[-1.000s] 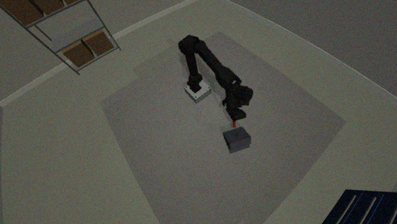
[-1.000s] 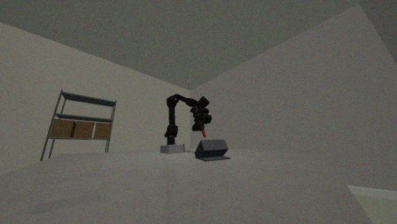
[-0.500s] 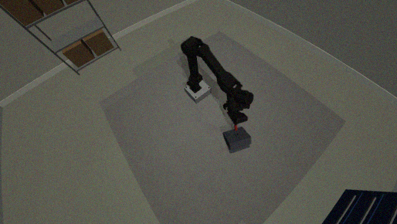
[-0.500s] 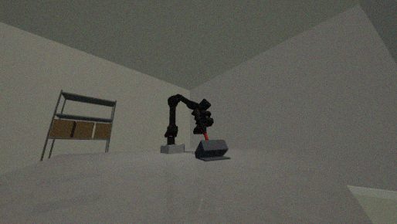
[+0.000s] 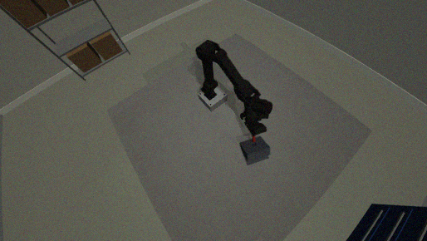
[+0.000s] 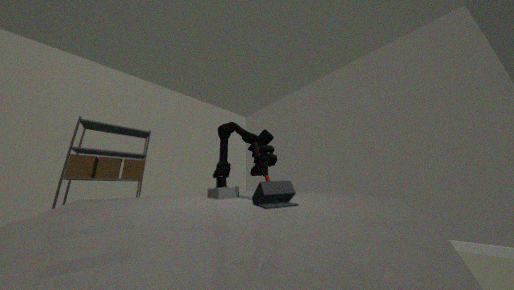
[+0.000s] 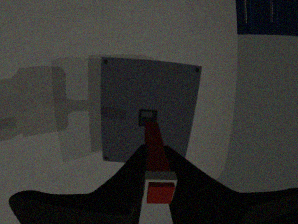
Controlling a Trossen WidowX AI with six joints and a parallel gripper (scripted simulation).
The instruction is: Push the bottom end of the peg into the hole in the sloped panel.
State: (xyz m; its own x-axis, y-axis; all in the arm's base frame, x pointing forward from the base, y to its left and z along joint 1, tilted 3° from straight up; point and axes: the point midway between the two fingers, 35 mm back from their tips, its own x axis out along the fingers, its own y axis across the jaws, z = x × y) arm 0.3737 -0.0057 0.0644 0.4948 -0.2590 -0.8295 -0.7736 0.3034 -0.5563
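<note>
My gripper tip is 50 mm short of the dark sloped panel, 20 mm to the left of it and 80 mm above it. The rest, counted from my gripper tip: red peg (10 mm behind, 10 mm above).
</note>
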